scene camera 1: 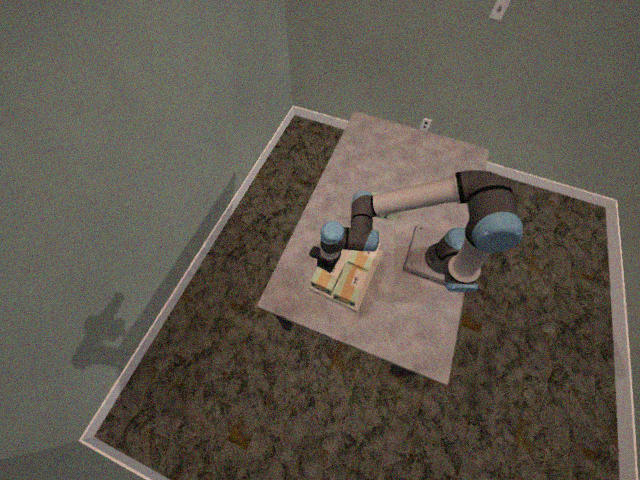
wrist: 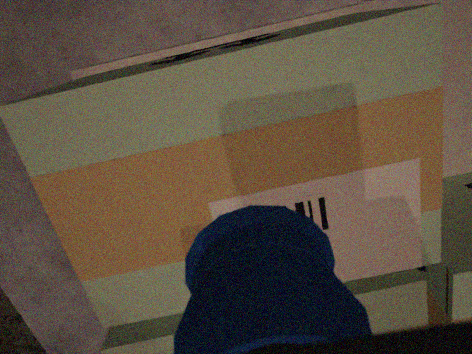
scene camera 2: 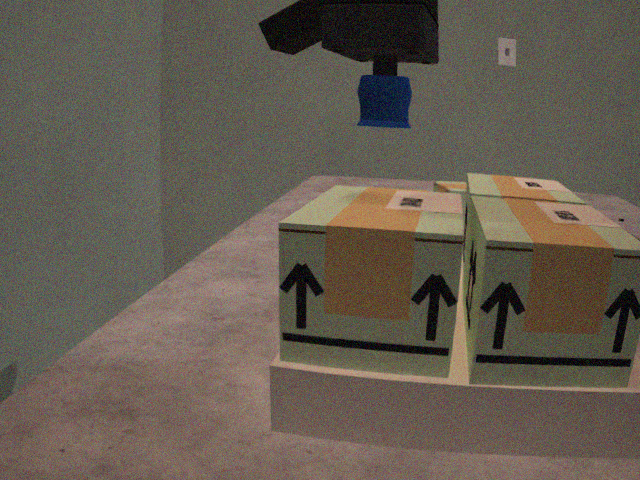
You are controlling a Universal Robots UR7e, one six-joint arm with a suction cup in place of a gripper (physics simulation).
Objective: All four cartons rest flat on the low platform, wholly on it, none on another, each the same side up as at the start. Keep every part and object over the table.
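Places are measured from the arm's base along level axes (x ahead, y left, z up), in metres.
Pixels of known places: hand, tool point: [wrist: 260, 272] [scene camera 2: 384, 126]; arm's base, link origin: [scene camera 1: 441, 259].
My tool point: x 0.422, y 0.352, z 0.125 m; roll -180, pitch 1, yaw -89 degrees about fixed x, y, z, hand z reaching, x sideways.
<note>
For each thing: its top centre in the pictures, then the offset to it from my tool point. Level surfaces: height alone.
- low platform, top centre: [scene camera 2: 471, 295] [scene camera 1: 347, 268] dx -0.062, dy -0.082, dz -0.137 m
- third carton, top centre: [scene camera 2: 520, 185] [scene camera 1: 364, 251] dx -0.098, dy -0.162, dz -0.052 m
- fourth carton, top centre: [scene camera 2: 487, 187] [scene camera 1: 385, 201] dx -0.058, dy -0.492, dz -0.100 m
- table, surface height: dz -0.185 m
The near left carton [scene camera 1: 323, 281] [scene camera 2: 369, 273] [wrist: 125, 215] rests flat and upright on the low platform [scene camera 2: 439, 415], close to its left edge. The near right carton [scene camera 1: 353, 285] [scene camera 2: 566, 289] stands beside it, apart by a narrow gap, arrows up. A third carton [scene camera 1: 362, 259] [scene camera 2: 516, 186] is behind the near right one. Part of a fourth carton [scene camera 2: 448, 186] shows farther back, mostly hidden; it seems to be on the table beyond the platform. My blue suction cup [scene camera 2: 384, 125] [wrist: 260, 240] is off and hangs above the near left carton, touching nothing.
The table [scene camera 1: 398, 320] [scene camera 2: 103, 382] extends around the platform. The arm's base [scene camera 1: 426, 258] stands on the table right of the cartons in scene camera 1. The forearm [scene camera 1: 413, 197] crosses over the table behind the cartons. A wall [scene camera 2: 77, 155] is at the left in scene camera 2.
</note>
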